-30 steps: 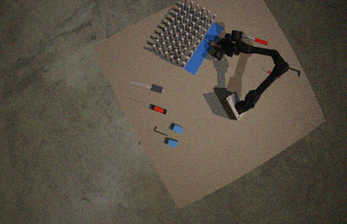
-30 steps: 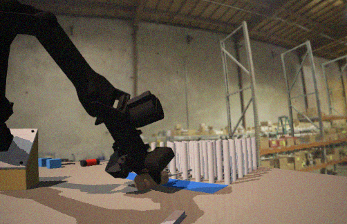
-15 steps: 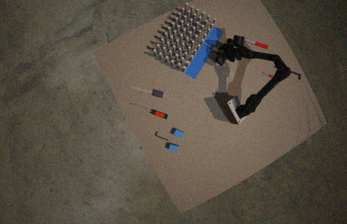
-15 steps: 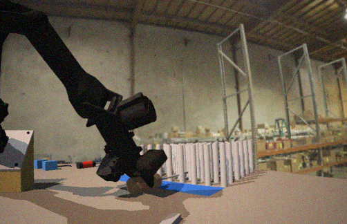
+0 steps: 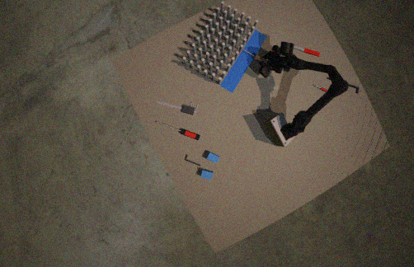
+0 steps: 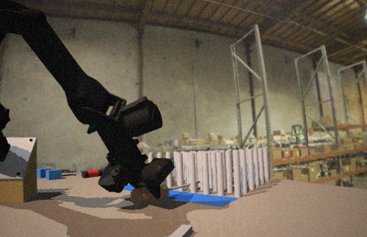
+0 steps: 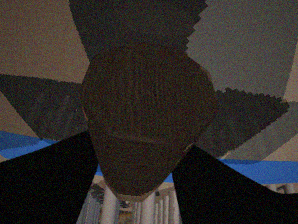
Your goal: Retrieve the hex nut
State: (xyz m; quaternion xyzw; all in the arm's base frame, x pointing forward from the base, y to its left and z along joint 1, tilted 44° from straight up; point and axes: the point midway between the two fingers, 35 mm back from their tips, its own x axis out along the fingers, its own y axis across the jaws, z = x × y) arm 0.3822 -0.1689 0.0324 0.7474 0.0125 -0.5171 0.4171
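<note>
My gripper tip is now 8 cm to the right of the blue taped strip, 5 cm short of it and 1 cm above it. Also, from my gripper tip: wooden-handled tool (9 cm ahead, 4 cm to the left).
</note>
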